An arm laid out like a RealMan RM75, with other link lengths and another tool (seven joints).
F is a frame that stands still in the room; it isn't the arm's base.
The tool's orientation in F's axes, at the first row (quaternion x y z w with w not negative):
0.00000, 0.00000, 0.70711, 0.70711
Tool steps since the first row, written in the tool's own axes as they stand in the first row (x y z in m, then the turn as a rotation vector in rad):
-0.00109, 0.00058, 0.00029, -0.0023, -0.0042, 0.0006
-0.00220, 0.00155, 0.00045, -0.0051, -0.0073, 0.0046
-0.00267, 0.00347, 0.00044, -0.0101, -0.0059, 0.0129
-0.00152, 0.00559, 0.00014, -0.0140, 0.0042, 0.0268
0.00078, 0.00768, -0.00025, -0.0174, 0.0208, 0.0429
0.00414, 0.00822, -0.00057, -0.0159, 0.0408, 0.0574
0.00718, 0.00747, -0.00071, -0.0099, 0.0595, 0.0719
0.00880, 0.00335, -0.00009, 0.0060, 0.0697, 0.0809
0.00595, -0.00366, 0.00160, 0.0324, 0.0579, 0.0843
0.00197, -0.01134, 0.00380, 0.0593, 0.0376, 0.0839
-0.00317, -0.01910, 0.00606, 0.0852, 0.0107, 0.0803
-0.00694, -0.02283, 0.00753, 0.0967, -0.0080, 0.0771
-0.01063, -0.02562, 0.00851, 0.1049, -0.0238, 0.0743
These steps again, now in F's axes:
-0.00058, -0.00109, 0.00029, 0.0042, -0.0023, 0.0006
-0.00155, -0.00220, 0.00045, 0.0073, -0.0051, 0.0046
-0.00347, -0.00267, 0.00044, 0.0059, -0.0101, 0.0129
-0.00559, -0.00152, 0.00014, -0.0042, -0.0140, 0.0268
-0.00768, 0.00078, -0.00025, -0.0208, -0.0174, 0.0429
-0.00822, 0.00414, -0.00057, -0.0408, -0.0159, 0.0574
-0.00747, 0.00718, -0.00071, -0.0595, -0.0099, 0.0719
-0.00335, 0.00880, -0.00009, -0.0697, 0.0060, 0.0809
0.00366, 0.00595, 0.00160, -0.0579, 0.0324, 0.0843
0.01134, 0.00197, 0.00380, -0.0376, 0.0593, 0.0839
0.01910, -0.00317, 0.00606, -0.0107, 0.0852, 0.0803
0.02283, -0.00694, 0.00753, 0.0080, 0.0967, 0.0771
0.02562, -0.01063, 0.00851, 0.0238, 0.1049, 0.0743

